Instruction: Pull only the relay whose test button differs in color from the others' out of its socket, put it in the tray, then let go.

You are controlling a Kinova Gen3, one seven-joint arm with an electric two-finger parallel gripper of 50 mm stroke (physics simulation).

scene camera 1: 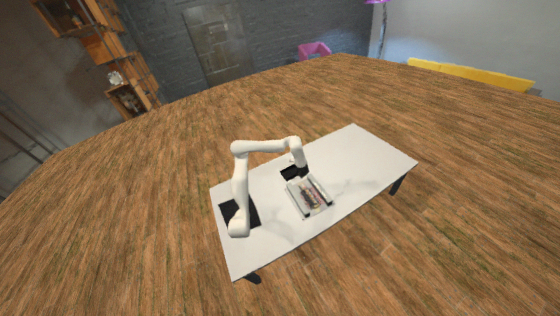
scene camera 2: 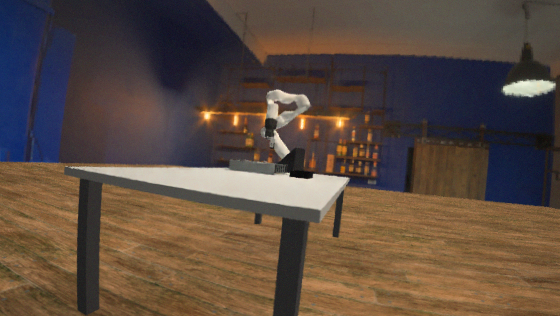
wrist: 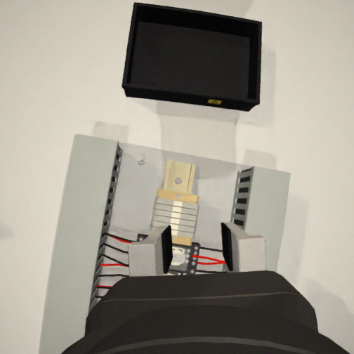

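Where they show: gripper, fingertip midpoint: (scene camera 1: pixel 303 176) (scene camera 2: pixel 271 148); arm's base, link origin: (scene camera 1: pixel 242 214) (scene camera 2: pixel 287 158).
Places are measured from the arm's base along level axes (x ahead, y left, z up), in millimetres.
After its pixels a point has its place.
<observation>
My gripper (wrist: pixel 196 240) (scene camera 2: pixel 271 144) @[x 498, y -9, z 47 mm] is open with nothing between its fingers, above the far end of the relay row. In the wrist view a dark socket with a pale, roundish part (wrist: pixel 178 256) shows between and beyond the fingers; whether this is a relay top is unclear. The rest of the row is hidden by the gripper body. In scene camera 1 the relay row (scene camera 1: pixel 311 198) @[x 475, y -131, z -73 mm] is too small to tell the test button colors. The black tray (wrist: pixel 190 60) (scene camera 1: pixel 287 174) @[x 478, y 204, z -107 mm] (scene camera 2: pixel 301 174) @[x 593, y 204, z -90 mm] lies beyond the panel, and no relay shows in it.
Grey slotted wire ducts (wrist: pixel 82 215) (wrist: pixel 270 200) stand on both sides of the row, with red and black wires running from them. A grey terminal block (wrist: pixel 172 216) and a bare rail end (wrist: pixel 172 172) lie between the row and the tray. A small bolt (wrist: pixel 141 161) stands on the panel.
</observation>
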